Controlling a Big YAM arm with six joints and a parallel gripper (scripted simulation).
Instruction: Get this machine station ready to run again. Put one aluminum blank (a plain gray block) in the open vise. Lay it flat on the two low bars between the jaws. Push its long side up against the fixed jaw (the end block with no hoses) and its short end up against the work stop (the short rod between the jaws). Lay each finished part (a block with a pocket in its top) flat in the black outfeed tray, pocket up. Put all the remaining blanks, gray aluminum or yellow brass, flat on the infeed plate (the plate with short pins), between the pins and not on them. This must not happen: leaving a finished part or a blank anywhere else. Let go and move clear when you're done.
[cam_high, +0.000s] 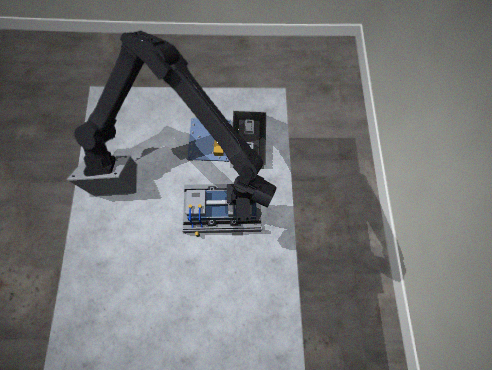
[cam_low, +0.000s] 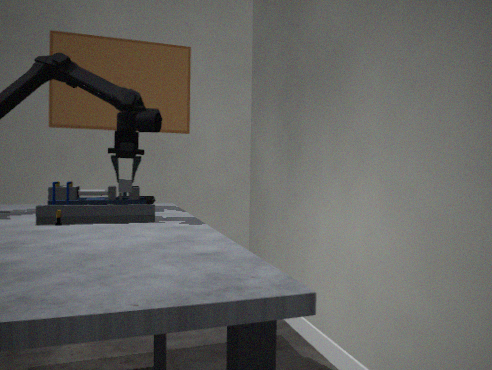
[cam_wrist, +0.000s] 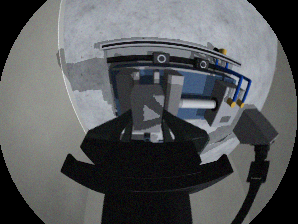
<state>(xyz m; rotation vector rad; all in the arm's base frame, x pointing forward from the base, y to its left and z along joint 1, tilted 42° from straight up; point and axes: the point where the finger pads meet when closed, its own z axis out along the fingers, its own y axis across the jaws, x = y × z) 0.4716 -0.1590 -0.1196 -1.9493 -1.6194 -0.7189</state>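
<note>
My hand is 20 mm above the gray block. Also, from my hand: yellow brass blank 40 mm behind, 260 mm to the left, 90 mm below; then vise 70 mm behind, 10 mm to the left, 80 mm below; then blue infeed plate 80 mm behind, 310 mm to the left, 110 mm below.
</note>
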